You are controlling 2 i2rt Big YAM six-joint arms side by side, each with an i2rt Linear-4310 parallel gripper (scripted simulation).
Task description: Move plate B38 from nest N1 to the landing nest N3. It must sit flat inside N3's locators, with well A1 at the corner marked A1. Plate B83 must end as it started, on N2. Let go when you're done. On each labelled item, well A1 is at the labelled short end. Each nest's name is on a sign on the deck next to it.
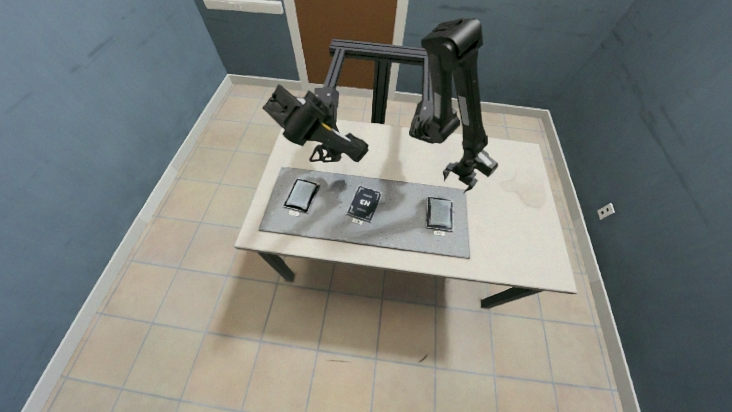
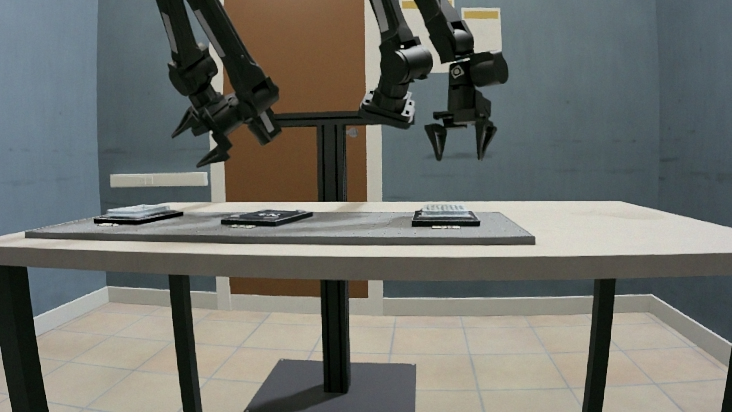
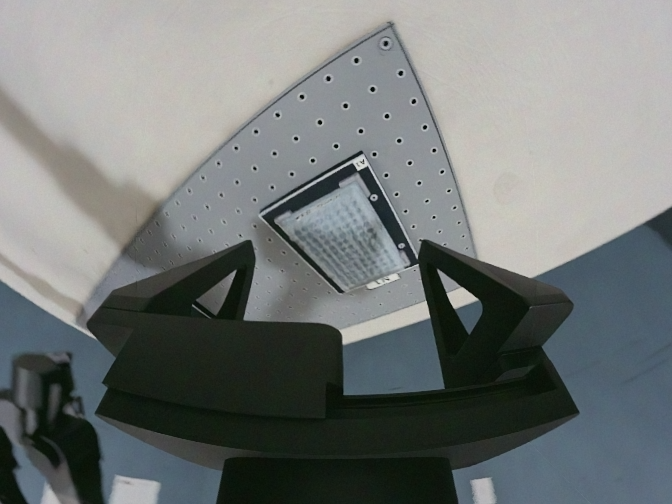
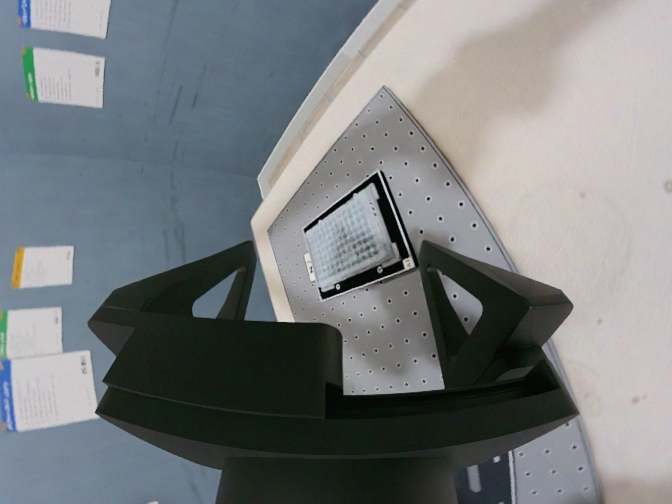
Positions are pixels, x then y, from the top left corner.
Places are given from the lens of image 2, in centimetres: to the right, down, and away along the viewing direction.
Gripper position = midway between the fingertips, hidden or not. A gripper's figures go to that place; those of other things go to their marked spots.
my left gripper (image 2: 458,161): 19, -9, 101
my right gripper (image 2: 184,152): -42, -12, 109
